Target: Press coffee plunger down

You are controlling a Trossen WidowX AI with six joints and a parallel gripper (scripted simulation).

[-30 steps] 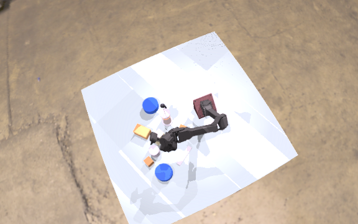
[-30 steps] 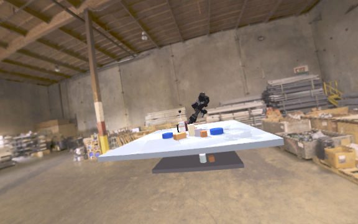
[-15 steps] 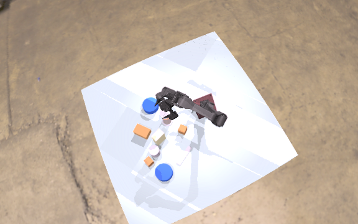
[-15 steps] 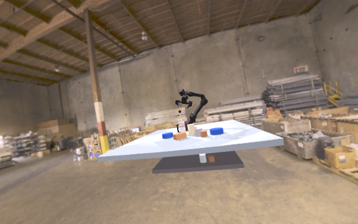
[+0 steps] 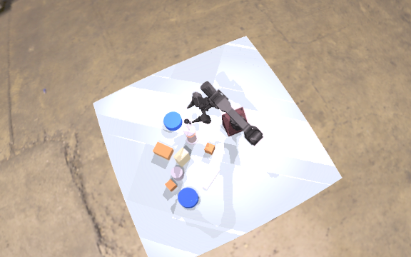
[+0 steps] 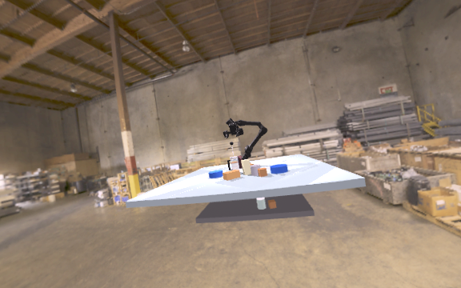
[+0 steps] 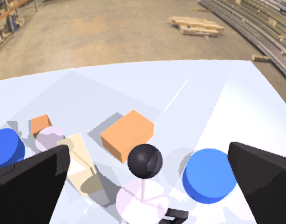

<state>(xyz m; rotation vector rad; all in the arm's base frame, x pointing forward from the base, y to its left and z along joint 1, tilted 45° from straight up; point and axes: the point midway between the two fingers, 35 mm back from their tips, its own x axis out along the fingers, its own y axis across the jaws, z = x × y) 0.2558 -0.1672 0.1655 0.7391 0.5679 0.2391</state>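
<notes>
Right now the coffee press is 19 cm below my gripper tip, 2 cm ahead of it and 1 cm to the right of it. Round my gripper tip: cream block 26 cm below, 12 cm to the left, 12 cm ahead.
</notes>
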